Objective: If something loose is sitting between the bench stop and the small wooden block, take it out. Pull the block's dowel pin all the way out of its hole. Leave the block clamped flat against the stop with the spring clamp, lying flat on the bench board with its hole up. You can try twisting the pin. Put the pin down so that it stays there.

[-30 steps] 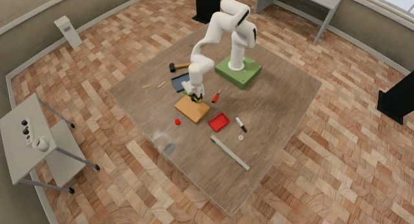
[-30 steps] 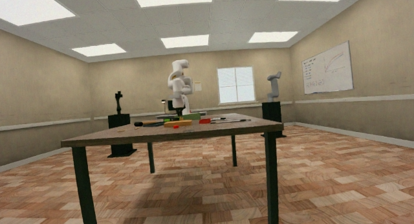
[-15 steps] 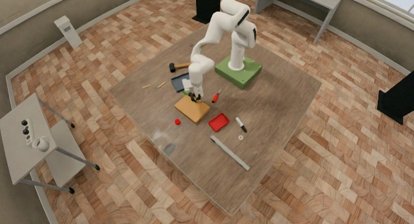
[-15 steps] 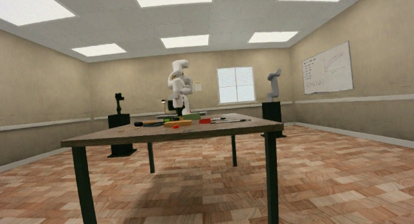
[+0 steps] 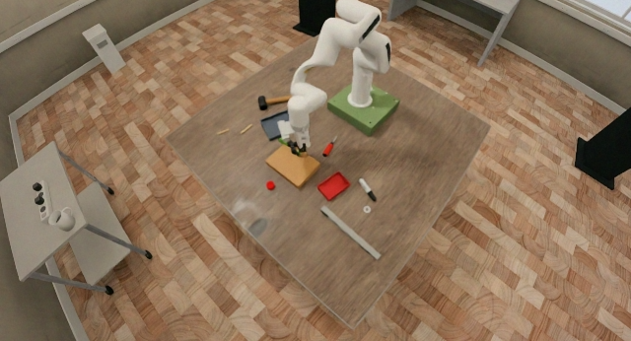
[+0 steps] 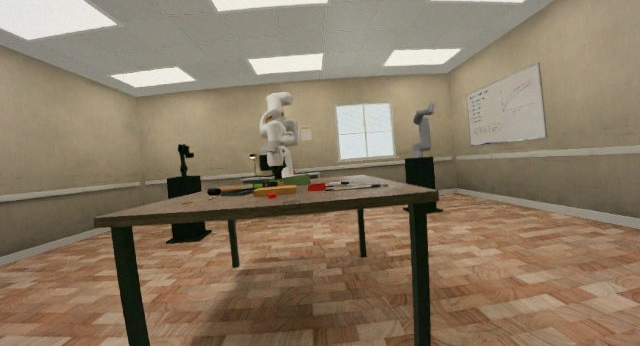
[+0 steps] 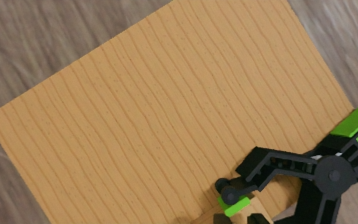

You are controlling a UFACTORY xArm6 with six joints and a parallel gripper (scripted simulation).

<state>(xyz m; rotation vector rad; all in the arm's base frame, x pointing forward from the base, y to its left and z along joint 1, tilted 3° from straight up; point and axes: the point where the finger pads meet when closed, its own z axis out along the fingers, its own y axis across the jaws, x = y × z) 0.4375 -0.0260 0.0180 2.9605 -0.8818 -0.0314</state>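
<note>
My gripper is now 20 mm above the dowel pin. From my hand the other things lie so: tan bench board 70 mm below, 50 mm ahead, 10 mm to the right; then red cap 200 mm ahead, 80 mm below, 20 mm to the right; then small wooden block 50 mm below.
</note>
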